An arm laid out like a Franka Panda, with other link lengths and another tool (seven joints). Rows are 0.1 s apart.
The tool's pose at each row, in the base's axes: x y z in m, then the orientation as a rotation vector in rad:
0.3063, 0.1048, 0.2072, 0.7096, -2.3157, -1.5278
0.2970, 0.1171, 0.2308, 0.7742, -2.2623, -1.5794
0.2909, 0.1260, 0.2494, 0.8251, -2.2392, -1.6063
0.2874, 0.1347, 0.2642, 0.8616, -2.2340, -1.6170
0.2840, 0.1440, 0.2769, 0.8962, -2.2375, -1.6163
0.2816, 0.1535, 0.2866, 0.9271, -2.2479, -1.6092
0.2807, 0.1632, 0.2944, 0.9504, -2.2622, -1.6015
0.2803, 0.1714, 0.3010, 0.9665, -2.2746, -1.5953
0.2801, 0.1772, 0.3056, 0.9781, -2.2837, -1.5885
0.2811, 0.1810, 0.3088, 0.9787, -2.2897, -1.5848
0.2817, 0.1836, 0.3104, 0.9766, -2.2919, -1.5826
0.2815, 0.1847, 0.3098, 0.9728, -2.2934, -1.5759
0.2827, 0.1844, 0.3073, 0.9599, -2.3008, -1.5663
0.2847, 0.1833, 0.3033, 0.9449, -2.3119, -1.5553
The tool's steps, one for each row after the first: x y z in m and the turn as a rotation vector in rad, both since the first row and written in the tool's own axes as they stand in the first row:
0.0003, 0.0278, 0.0045, -0.0414, 0.0185, -0.0508
-0.0001, 0.0492, 0.0069, -0.0573, 0.0266, -0.0905
-0.0024, 0.0664, 0.0094, -0.0585, 0.0291, -0.1183
-0.0050, 0.0818, 0.0131, -0.0505, 0.0319, -0.1425
-0.0085, 0.0943, 0.0178, -0.0366, 0.0329, -0.1632
-0.0132, 0.1048, 0.0226, -0.0217, 0.0304, -0.1791
-0.0176, 0.1136, 0.0265, -0.0097, 0.0274, -0.1903
-0.0207, 0.1197, 0.0293, 0.0000, 0.0263, -0.1977
-0.0237, 0.1236, 0.0305, 0.0049, 0.0244, -0.1979
-0.0257, 0.1257, 0.0316, 0.0066, 0.0240, -0.1961
-0.0261, 0.1256, 0.0328, 0.0096, 0.0264, -0.1915
-0.0268, 0.1229, 0.0329, 0.0154, 0.0254, -0.1808
-0.0278, 0.1184, 0.0327, 0.0235, 0.0223, -0.1689

